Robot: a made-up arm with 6 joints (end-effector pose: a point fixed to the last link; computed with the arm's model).
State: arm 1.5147 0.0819 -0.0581 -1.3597 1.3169 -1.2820
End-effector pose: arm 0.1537 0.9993 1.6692 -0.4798 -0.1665 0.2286
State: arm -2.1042 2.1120 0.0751 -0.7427 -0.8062 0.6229
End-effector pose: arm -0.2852 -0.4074 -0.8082 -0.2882 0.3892 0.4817
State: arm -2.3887 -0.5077 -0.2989 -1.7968 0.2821 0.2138
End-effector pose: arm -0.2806 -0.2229 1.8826 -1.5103 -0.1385 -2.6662
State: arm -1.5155 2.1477 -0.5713 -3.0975 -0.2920 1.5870
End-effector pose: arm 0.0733 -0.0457 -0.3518 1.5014 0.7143 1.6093
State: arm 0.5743 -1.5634 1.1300 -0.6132 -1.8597 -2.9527
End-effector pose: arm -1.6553 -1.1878 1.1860 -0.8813 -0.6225 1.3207
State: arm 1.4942 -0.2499 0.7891 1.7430 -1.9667 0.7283
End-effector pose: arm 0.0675 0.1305 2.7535 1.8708 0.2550 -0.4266
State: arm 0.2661 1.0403 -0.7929 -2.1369 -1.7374 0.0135
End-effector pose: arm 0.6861 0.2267 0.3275 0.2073 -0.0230 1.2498
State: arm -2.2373 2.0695 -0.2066 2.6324 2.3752 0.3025
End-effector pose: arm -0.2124 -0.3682 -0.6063 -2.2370 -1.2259 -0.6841
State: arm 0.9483 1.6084 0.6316 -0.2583 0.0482 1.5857
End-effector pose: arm 1.0902 1.3646 -0.1647 1.7974 0.9301 0.9277
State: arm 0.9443 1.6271 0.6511 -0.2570 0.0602 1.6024
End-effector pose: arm 1.0954 1.3598 -0.1865 1.7758 0.9176 0.9191
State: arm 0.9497 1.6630 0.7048 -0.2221 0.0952 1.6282
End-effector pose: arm 1.0958 1.3758 -0.2174 1.7099 0.8651 0.9174
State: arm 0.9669 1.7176 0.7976 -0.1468 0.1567 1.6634
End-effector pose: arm 1.0870 1.4154 -0.2557 1.6013 0.7647 0.9353
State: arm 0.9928 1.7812 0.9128 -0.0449 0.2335 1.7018
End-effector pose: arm 1.0666 1.4683 -0.2926 1.4758 0.6351 0.9799
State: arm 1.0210 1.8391 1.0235 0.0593 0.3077 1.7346
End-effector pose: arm 1.0379 1.5204 -0.3186 1.3605 0.5083 1.0415
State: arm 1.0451 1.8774 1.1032 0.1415 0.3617 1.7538
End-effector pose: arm 1.0093 1.5616 -0.3285 1.2774 0.4153 1.0997
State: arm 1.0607 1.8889 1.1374 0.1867 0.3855 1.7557
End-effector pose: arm 0.9901 1.5883 -0.3224 1.2398 0.3711 1.1357
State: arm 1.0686 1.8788 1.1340 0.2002 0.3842 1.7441
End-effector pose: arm 0.9811 1.6037 -0.3052 1.2402 0.3665 1.1485
